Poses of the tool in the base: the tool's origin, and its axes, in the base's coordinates. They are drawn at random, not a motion.
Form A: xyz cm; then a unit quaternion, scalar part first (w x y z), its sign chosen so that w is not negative.
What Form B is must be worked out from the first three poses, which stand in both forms.
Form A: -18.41 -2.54 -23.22 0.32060 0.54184 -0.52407 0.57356
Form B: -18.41 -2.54 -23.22 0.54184 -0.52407 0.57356 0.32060
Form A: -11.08 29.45 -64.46 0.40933 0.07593 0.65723 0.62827
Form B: -11.08 29.45 -64.46 0.07593 0.65723 0.62827 0.40933
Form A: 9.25 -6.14 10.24 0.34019 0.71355 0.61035 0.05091
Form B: 9.25 -6.14 10.24 0.71355 0.61035 0.05091 0.34019
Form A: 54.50 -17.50 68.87 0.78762 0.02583 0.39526 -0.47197
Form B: 54.50 -17.50 68.87 0.02583 0.39526 -0.47197 0.78762
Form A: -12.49 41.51 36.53 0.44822 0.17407 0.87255 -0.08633
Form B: -12.49 41.51 36.53 0.17407 0.87255 -0.08633 0.44822
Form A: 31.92 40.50 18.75 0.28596 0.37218 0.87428 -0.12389
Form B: 31.92 40.50 18.75 0.37218 0.87428 -0.12389 0.28596
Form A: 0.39 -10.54 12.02 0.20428 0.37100 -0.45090 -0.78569
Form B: 0.39 -10.54 12.02 0.37100 -0.45090 -0.78569 0.20428
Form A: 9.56 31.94 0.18 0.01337 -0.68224 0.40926 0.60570
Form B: 9.56 31.94 0.18 -0.68224 0.40926 0.60570 0.01337
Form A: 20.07 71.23 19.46 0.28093 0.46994 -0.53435 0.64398
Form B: 20.07 71.23 19.46 0.46994 -0.53435 0.64398 0.28093
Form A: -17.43 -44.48 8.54 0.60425 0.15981 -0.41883 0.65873
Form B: -17.43 -44.48 8.54 0.15981 -0.41883 0.65873 0.60425
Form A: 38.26 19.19 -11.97 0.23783 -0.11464 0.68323 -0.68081
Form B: 38.26 19.19 -11.97 -0.11464 0.68323 -0.68081 0.23783
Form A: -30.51 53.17 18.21 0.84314 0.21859 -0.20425 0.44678
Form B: -30.51 53.17 18.21 0.21859 -0.20425 0.44678 0.84314
